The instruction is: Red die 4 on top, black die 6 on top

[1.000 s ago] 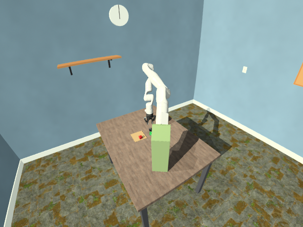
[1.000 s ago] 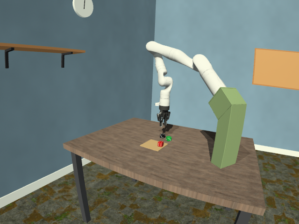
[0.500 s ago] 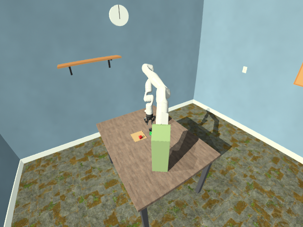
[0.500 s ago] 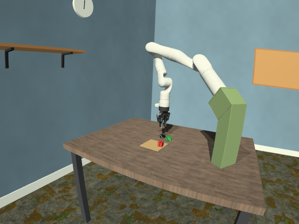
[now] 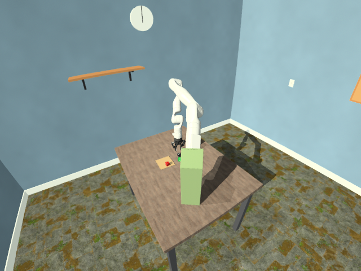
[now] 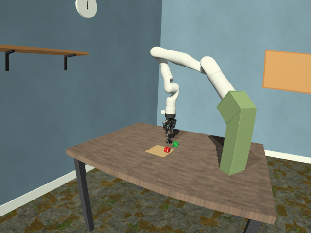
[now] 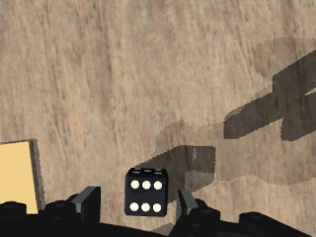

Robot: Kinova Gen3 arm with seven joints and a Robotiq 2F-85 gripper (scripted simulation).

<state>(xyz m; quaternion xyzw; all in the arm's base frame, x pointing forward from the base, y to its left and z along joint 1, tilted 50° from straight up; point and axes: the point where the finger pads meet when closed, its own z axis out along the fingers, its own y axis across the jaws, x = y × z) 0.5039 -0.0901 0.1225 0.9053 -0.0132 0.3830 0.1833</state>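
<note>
Right now the black die is 7 cm below my hand. The rest, counted from my hand: tan mat (2 cm behind, 16 cm to the left, 8 cm below); green die (7 cm behind, 3 cm to the left, 7 cm below); red die (6 cm behind, 16 cm to the left, 6 cm below).
</note>
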